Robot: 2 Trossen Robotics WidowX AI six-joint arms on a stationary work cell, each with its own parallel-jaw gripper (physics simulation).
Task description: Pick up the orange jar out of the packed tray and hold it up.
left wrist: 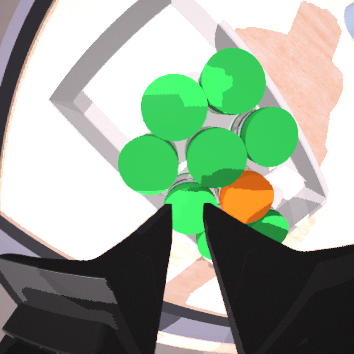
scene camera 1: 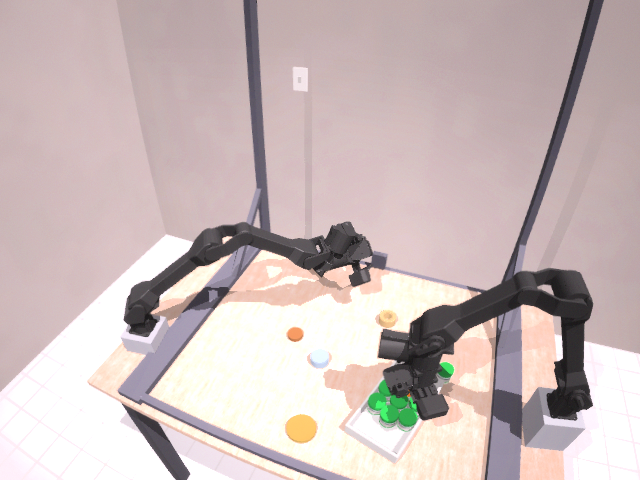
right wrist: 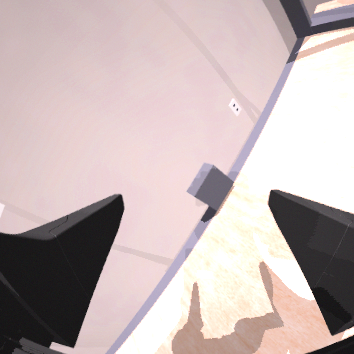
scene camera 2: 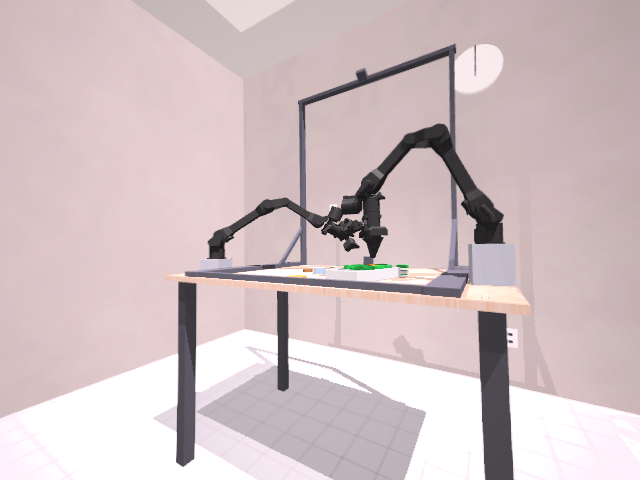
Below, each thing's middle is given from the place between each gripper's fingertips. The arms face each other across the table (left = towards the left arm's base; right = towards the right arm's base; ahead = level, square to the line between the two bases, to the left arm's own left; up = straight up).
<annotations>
The orange jar [left wrist: 249,197] is 5 cm below my left hand, 5 cm behind it and 1 cm to the right of it. The rest, counted from my left hand: white tray [left wrist: 110,100] (9 cm below, 3 cm to the right).
My right gripper is now 390 mm short of the orange jar, 180 mm to the right of it and 110 mm above it. From my right hand the other things lie so: white tray 440 mm ahead, 170 mm to the left, 150 mm below.
</annotations>
